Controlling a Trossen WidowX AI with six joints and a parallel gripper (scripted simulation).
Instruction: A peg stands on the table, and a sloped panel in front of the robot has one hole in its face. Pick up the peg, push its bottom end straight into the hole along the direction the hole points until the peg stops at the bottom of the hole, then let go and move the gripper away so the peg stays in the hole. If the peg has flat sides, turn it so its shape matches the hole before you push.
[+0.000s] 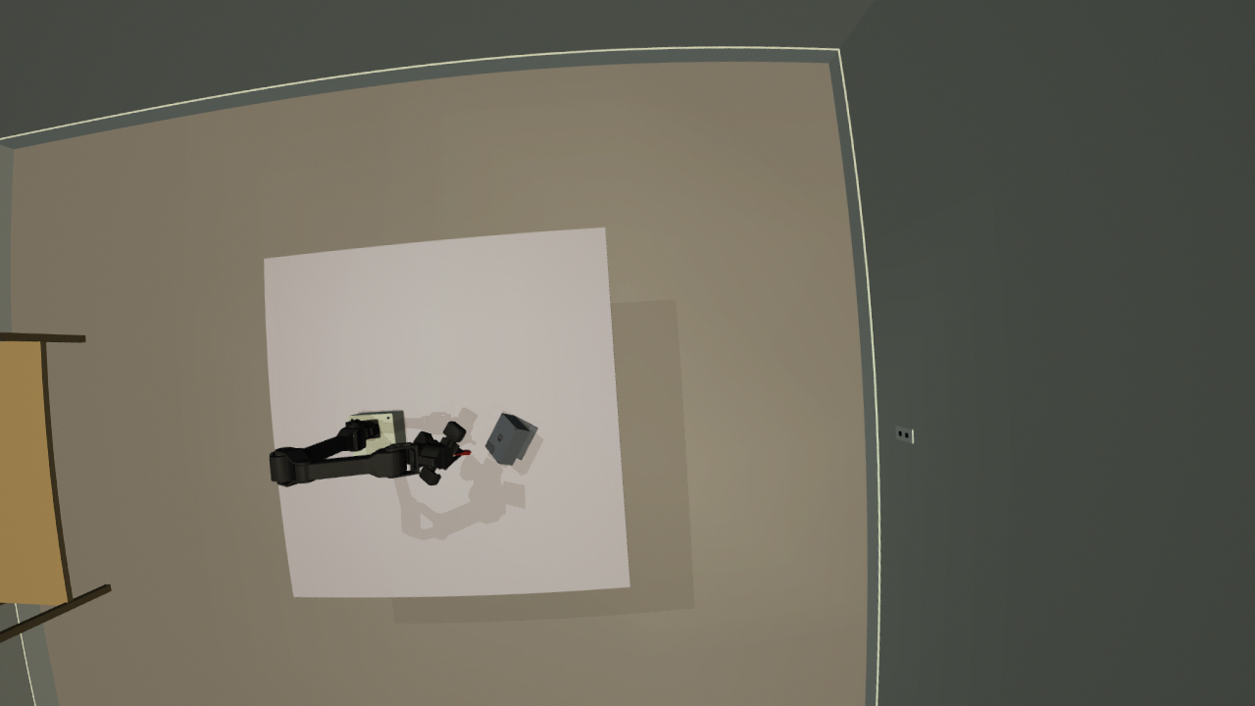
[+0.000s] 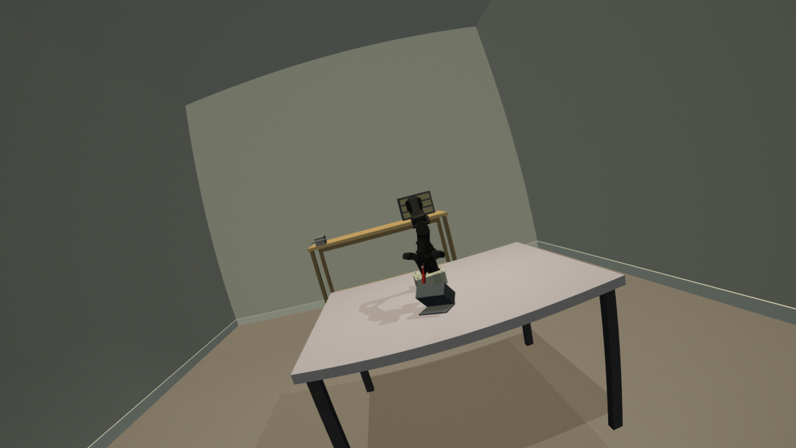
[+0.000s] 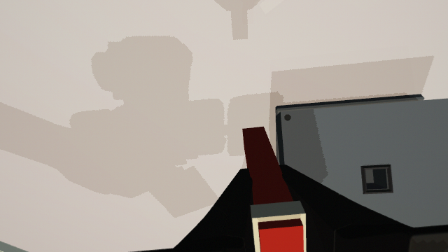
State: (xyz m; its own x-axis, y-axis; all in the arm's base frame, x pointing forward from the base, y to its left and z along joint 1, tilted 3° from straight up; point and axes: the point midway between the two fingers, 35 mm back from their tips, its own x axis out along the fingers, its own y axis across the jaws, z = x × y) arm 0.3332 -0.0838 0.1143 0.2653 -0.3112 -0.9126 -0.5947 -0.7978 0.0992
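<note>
Right now my gripper tip is 13 cm short of the grey sloped panel block, 7 cm above it and 1 cm to the right of it. Also, from my gripper tip: red peg: 2 cm above, 1 cm to the left, 1 cm behind.
</note>
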